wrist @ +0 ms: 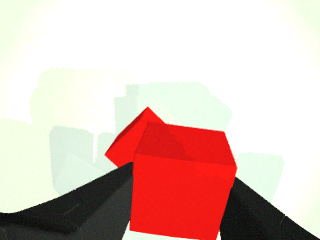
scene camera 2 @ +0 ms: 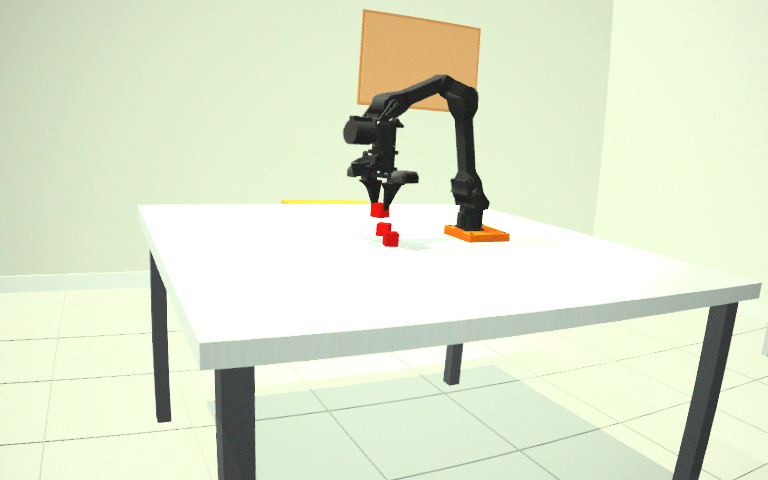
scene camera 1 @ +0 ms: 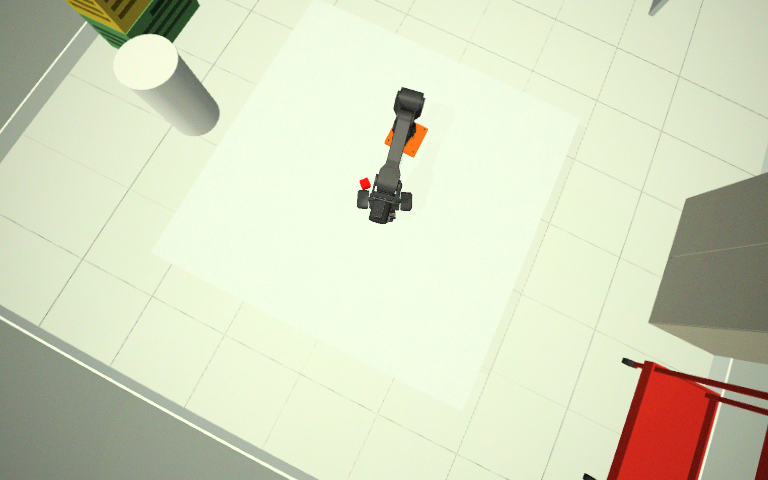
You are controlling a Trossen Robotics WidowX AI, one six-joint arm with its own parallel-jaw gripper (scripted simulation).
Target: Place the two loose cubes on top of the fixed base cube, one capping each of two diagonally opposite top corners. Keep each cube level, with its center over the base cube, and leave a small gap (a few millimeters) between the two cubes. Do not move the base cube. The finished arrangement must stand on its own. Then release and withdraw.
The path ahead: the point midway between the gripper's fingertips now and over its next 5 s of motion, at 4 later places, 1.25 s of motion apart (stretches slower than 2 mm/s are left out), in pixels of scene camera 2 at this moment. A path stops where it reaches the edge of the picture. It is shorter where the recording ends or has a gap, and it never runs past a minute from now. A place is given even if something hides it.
My gripper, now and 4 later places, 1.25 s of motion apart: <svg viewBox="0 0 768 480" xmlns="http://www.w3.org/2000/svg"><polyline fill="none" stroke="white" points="379,209 387,223 388,216 385,189 382,223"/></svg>
